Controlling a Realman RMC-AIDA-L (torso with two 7-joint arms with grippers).
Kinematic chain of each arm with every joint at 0, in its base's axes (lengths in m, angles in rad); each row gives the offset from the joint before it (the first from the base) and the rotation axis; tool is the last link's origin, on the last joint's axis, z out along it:
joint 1: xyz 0 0 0.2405 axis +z
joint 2: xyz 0 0 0 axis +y
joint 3: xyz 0 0 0.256 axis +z
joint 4: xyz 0 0 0 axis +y
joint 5: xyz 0 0 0.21 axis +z
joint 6: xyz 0 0 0 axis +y
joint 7: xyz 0 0 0.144 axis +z
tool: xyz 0 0 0
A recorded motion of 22 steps. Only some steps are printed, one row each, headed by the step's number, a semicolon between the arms.
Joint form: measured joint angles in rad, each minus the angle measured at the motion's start. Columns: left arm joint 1, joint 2, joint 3, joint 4, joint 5, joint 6, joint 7; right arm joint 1, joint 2, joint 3, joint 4, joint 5, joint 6, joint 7.
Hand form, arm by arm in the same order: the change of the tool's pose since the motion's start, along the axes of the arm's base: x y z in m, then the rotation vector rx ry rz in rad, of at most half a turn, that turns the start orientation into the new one. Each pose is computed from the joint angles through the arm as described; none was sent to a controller.
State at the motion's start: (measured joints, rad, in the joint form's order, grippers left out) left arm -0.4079 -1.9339 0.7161 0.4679 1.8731 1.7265 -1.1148; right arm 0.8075 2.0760 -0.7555 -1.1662 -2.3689 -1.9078 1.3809
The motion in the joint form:
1: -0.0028 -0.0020 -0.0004 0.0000 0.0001 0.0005 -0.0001; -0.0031 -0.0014 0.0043 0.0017 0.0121 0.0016 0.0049
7: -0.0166 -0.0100 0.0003 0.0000 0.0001 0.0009 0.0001; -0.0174 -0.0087 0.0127 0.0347 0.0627 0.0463 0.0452
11: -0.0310 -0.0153 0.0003 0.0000 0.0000 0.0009 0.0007; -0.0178 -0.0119 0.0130 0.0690 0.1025 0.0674 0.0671
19: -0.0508 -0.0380 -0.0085 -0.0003 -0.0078 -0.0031 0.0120; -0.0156 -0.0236 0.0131 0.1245 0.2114 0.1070 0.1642
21: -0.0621 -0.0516 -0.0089 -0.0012 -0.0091 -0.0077 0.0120; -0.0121 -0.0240 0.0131 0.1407 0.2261 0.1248 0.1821
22: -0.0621 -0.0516 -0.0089 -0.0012 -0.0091 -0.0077 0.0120; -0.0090 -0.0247 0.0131 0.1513 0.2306 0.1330 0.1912
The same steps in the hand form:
1: 0.0012 0.0007 -0.0007 -0.0008 -0.0023 -0.0029; 0.0001 0.0000 0.0009 0.0037 0.0137 -0.0064
7: 0.0067 0.0041 -0.0040 -0.0048 -0.0095 -0.0173; 0.0034 0.0042 0.0009 0.0317 0.0735 -0.0688
11: 0.0118 0.0080 -0.0060 -0.0067 -0.0142 -0.0322; 0.0023 0.0062 -0.0021 0.0282 0.1198 -0.1005
19: 0.0220 0.0133 -0.0133 0.0046 -0.0375 -0.0551; -0.0056 0.0115 -0.0023 0.0219 0.2386 -0.1988
21: 0.0276 0.0157 -0.0186 0.0019 -0.0486 -0.0629; -0.0070 0.0140 -0.0038 0.0246 0.2589 -0.2223
22: 0.0276 0.0157 -0.0186 0.0019 -0.0486 -0.0629; -0.0075 0.0153 -0.0049 0.0237 0.2664 -0.2354

